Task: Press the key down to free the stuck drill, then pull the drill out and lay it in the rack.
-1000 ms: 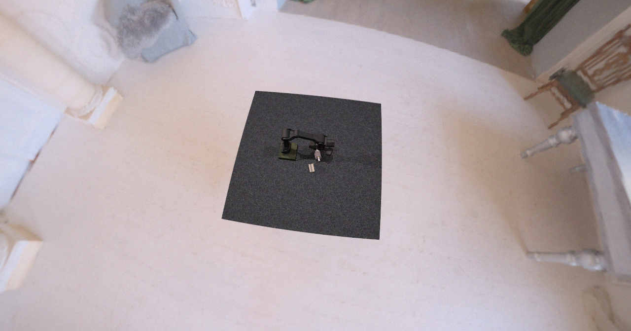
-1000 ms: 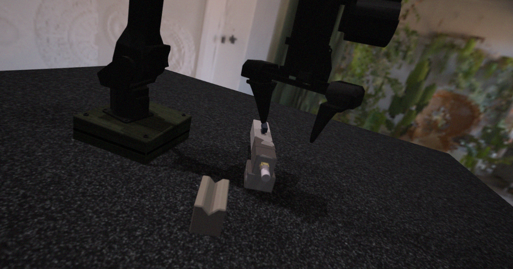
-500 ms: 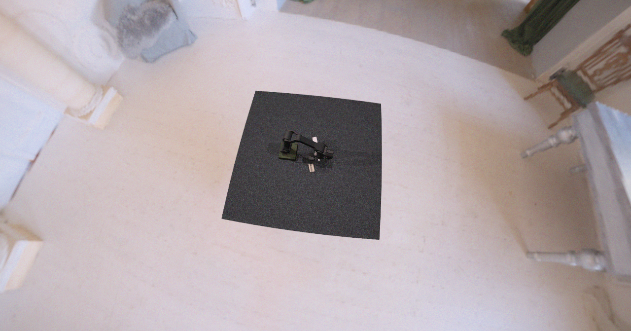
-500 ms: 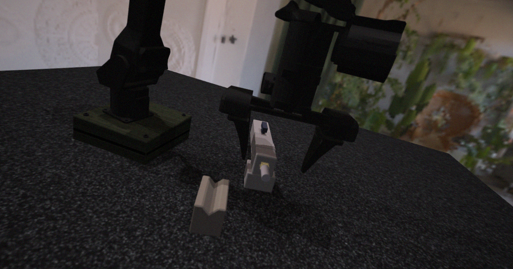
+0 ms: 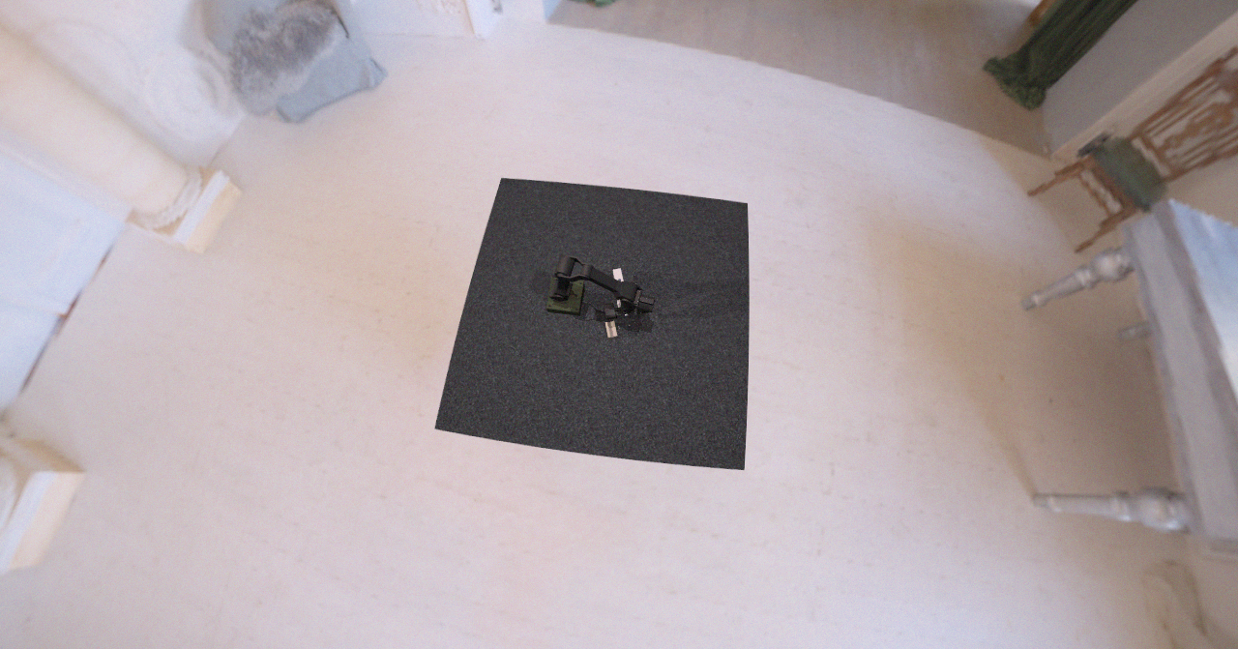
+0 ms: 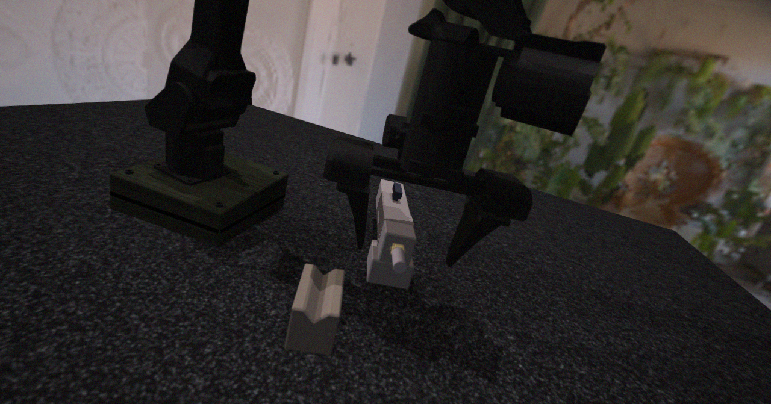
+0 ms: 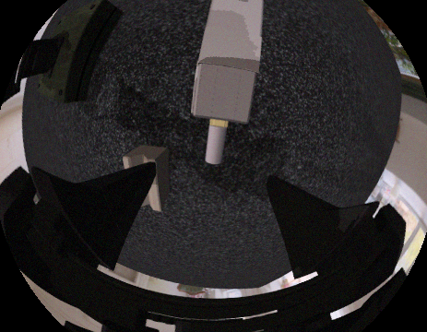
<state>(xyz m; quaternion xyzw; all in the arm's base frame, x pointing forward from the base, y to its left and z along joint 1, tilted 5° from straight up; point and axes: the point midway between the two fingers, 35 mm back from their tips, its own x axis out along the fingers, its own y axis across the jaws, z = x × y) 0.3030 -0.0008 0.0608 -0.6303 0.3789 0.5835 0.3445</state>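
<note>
The drill lies 3 cm behind my gripper tip, 6 cm to the left of it and 2 cm below it. Round my gripper tip: dark key (7 cm behind, 13 cm to the left, 1 cm below); grey holder block (6 cm behind, 11 cm to the left, 2 cm below); grey v-groove rack (5 cm behind, 7 cm to the right, 5 cm below).
</note>
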